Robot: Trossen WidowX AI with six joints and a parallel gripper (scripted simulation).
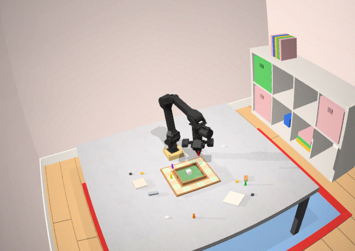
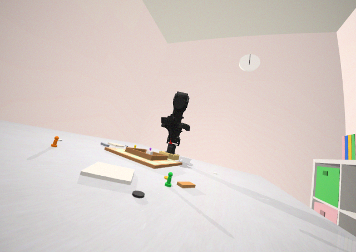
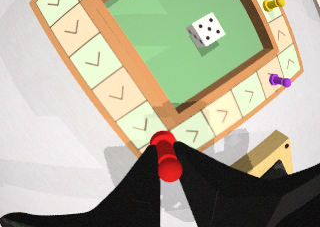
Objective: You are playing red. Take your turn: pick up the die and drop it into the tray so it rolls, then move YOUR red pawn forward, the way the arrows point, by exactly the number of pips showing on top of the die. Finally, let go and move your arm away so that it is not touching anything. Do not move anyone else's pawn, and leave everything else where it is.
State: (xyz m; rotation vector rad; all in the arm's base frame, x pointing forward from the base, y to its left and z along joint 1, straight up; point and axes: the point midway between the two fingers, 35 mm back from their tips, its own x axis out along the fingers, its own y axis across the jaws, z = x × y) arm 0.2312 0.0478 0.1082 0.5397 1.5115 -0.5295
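The die is 2 cm ahead of my gripper tip, 9 cm to the right of it and 8 cm below it. The rest, counted from my gripper tip: red pawn: 1 cm above; then green tray: 3 cm ahead, 10 cm to the right, 10 cm below; then purple pawn: 9 cm behind, 14 cm to the right, 8 cm below.
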